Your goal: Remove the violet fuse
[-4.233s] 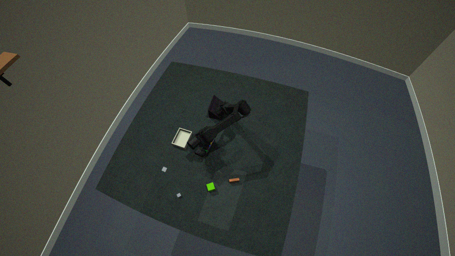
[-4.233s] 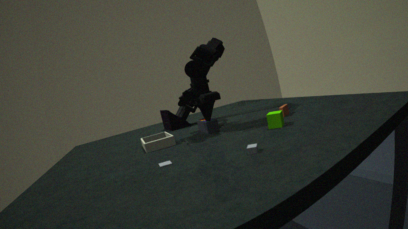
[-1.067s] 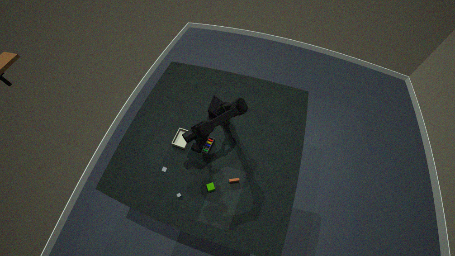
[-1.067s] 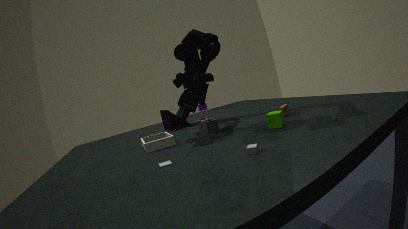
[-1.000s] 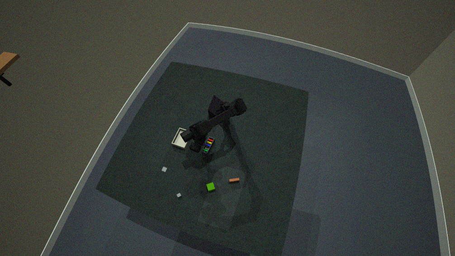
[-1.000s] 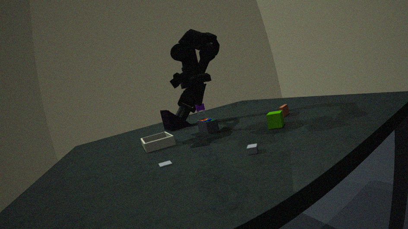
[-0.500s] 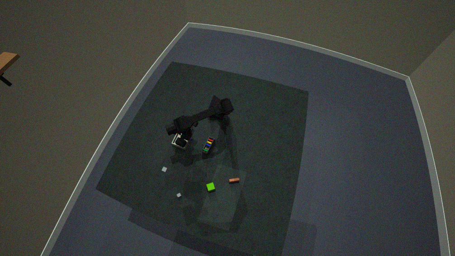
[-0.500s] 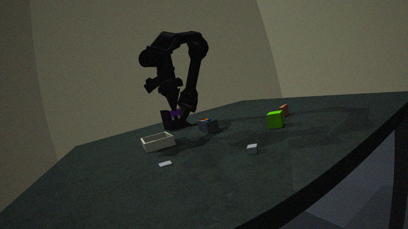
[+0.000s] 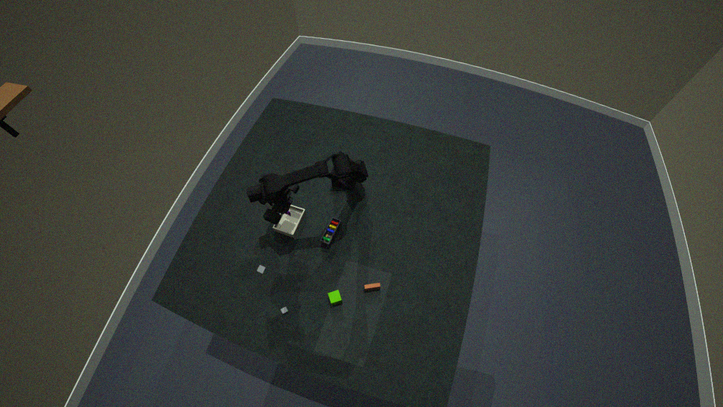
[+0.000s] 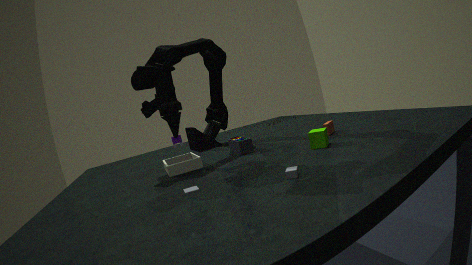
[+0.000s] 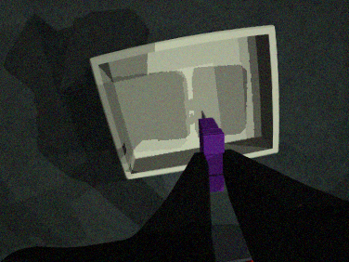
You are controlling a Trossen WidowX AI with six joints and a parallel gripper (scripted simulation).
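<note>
Now: gripper tip 90 mm above the white tray. The rest, counted from my gripper tip: violet fuse: 10 mm below.
</note>
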